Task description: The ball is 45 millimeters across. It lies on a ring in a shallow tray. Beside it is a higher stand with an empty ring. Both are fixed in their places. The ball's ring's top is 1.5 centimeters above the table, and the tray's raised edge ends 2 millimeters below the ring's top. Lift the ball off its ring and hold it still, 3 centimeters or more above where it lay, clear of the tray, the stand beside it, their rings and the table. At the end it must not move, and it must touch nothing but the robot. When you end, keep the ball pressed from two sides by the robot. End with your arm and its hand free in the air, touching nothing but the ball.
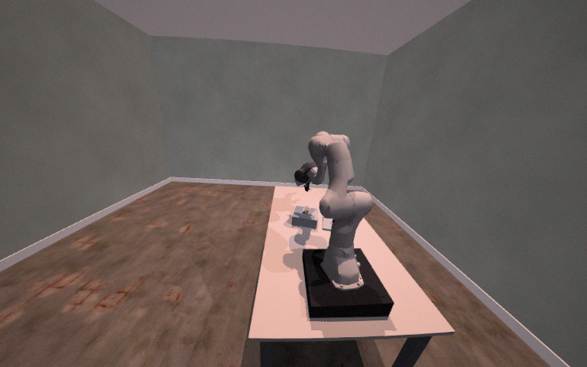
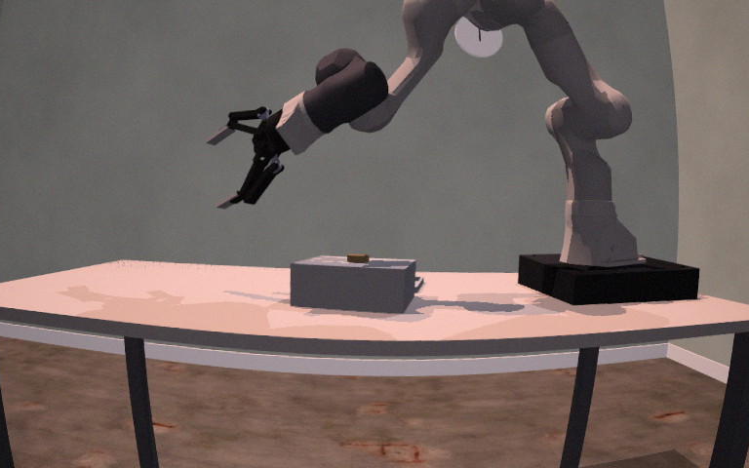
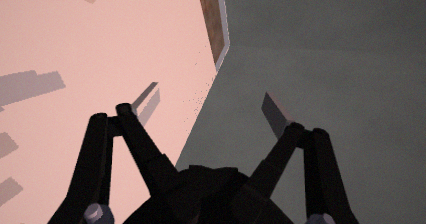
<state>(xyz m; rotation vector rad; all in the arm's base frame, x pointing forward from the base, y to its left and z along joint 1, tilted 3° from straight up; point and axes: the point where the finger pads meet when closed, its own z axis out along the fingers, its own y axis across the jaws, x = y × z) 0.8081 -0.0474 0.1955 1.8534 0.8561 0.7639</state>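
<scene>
My hand is 36 cm past the dark ball, 21 cm above it and 12 cm to the left of it. Round my hand: shallow tray (36 cm behind, 23 cm below, 12 cm to the right); then stand (28 cm behind, 18 cm below, 10 cm to the left).
</scene>
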